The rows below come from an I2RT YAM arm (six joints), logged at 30 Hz.
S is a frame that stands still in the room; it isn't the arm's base.
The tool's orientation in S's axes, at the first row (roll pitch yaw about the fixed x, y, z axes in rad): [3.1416 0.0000 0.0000]
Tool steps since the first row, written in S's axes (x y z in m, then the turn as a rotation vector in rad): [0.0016 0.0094 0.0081 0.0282 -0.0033 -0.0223]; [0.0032 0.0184 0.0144 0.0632 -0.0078 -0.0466]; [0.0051 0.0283 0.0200 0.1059 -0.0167 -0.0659]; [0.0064 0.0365 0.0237 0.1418 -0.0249 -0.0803]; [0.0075 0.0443 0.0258 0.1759 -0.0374 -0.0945]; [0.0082 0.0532 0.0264 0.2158 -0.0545 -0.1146]
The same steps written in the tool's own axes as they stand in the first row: [0.0016 -0.0094 -0.0081 0.0282 0.0033 0.0223]; [0.0032 -0.0184 -0.0144 0.0632 0.0078 0.0466]; [0.0051 -0.0283 -0.0200 0.1059 0.0167 0.0659]; [0.0064 -0.0365 -0.0237 0.1418 0.0249 0.0803]; [0.0075 -0.0443 -0.0258 0.1759 0.0374 0.0945]; [0.0082 -0.0532 -0.0264 0.2158 0.0545 0.1146]
